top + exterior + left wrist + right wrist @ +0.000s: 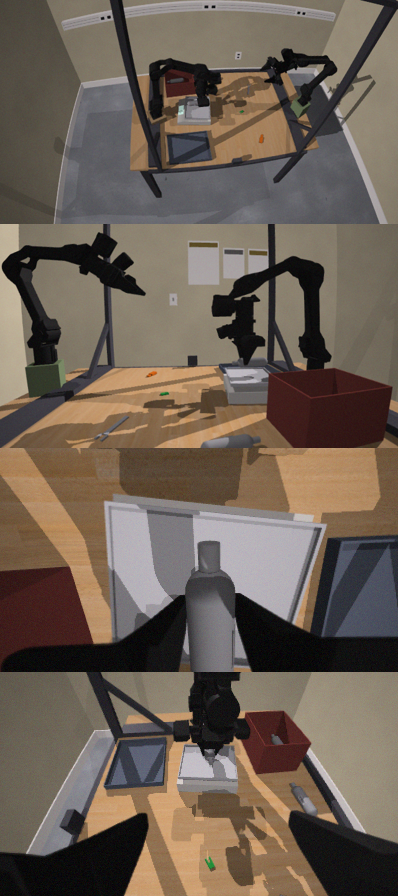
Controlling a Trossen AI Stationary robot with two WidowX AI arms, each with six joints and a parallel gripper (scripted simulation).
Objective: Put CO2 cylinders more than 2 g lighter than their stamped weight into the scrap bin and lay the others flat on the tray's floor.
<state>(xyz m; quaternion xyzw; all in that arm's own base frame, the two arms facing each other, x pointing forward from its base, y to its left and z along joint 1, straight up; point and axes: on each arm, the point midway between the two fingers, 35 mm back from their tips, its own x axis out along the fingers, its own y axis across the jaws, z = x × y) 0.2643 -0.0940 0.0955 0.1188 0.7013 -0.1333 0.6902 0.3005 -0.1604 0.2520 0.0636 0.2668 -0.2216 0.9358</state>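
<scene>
Now: left hand 25 cm past the tray, 13 cm above it and 9 cm to the right of it. Round my left hand: grey wrench (36 cm to the right, 21 cm ahead, 14 cm below); green piece (27 cm to the right, 14 cm below, 1 cm behind); red scrap bin (23 cm ahead, 13 cm to the left, 11 cm below).
</scene>
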